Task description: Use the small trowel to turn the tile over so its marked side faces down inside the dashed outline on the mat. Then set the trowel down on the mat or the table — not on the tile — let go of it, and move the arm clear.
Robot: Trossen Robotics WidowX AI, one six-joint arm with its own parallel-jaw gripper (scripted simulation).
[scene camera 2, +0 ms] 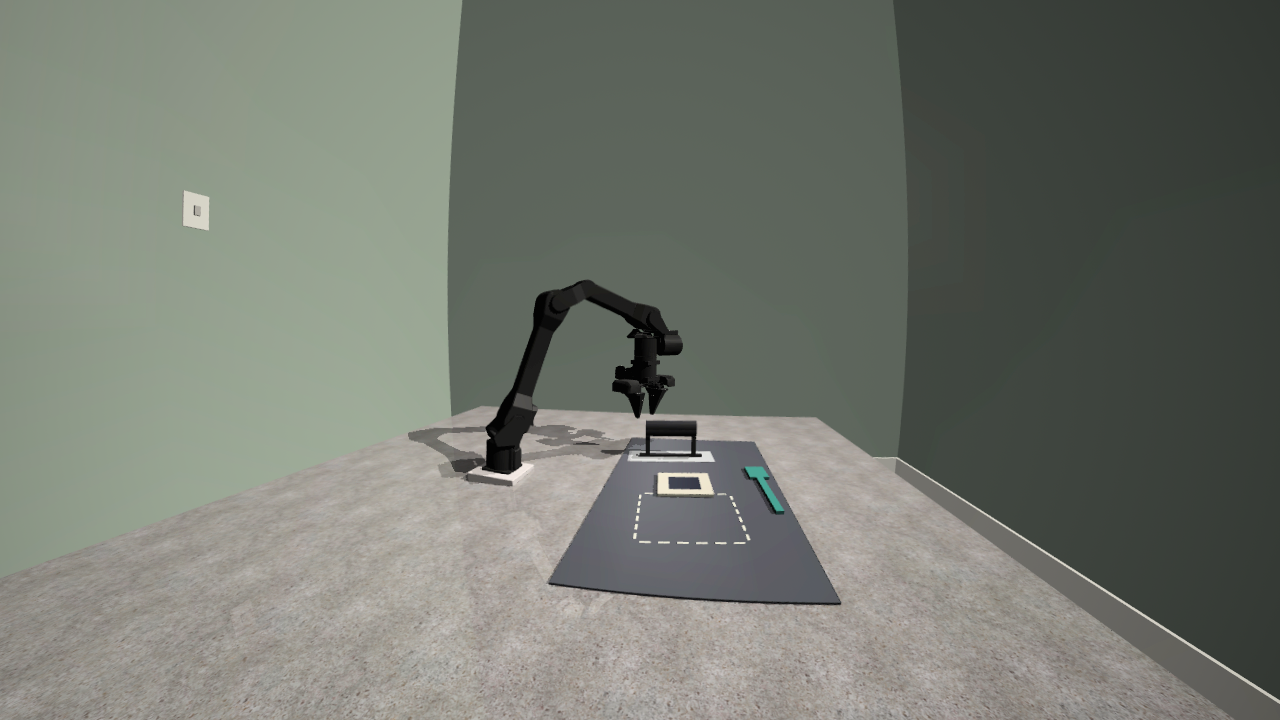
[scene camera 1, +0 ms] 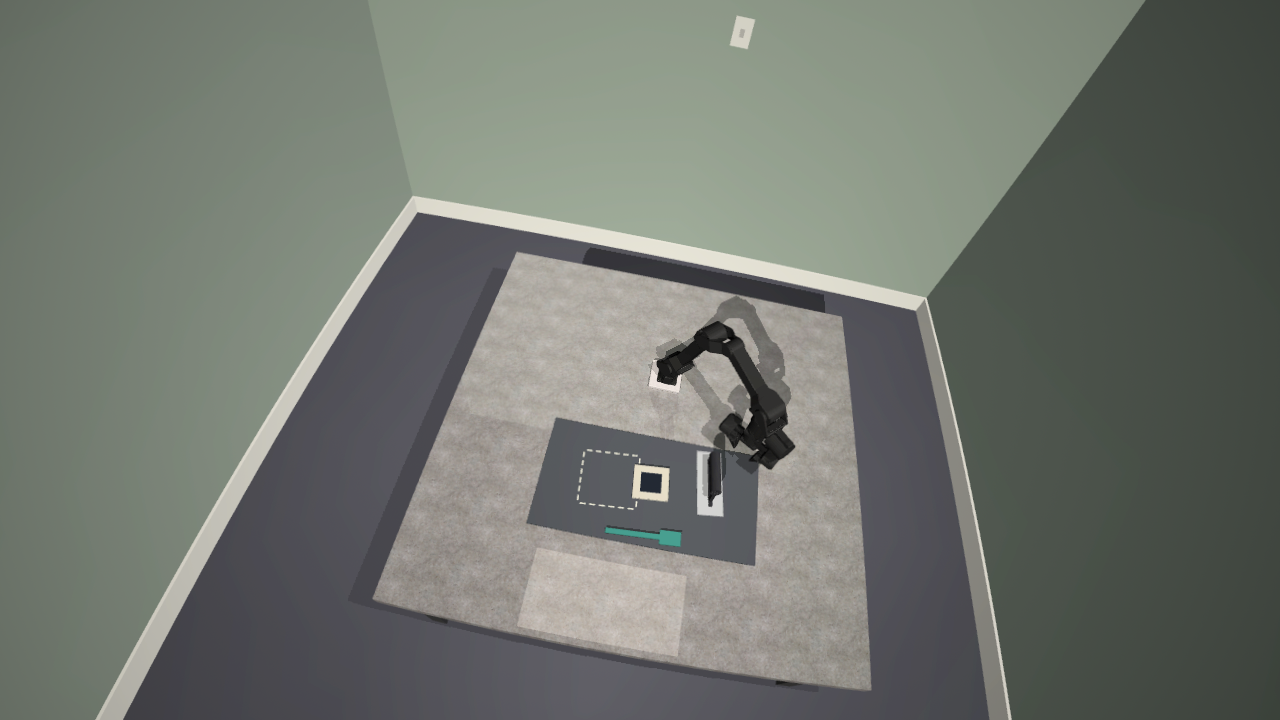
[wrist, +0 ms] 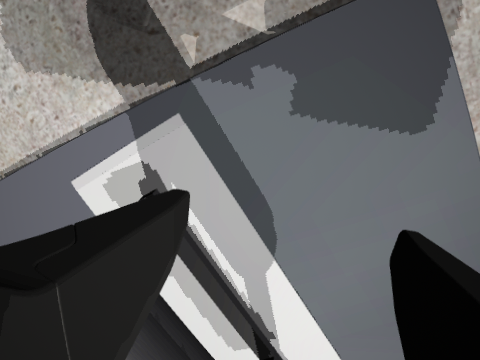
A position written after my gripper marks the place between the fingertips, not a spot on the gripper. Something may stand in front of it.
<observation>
My gripper [scene camera 2: 644, 416] is open and holds nothing. Further things: a cream tile [scene camera 2: 669, 484] and a dark mat [scene camera 2: 777, 564].
My gripper shows as well in scene camera 1 [scene camera 1: 742, 453] and in the wrist view [wrist: 291, 226]. The dark mat also shows in scene camera 1 [scene camera 1: 607, 479] and in the wrist view [wrist: 333, 138].
</observation>
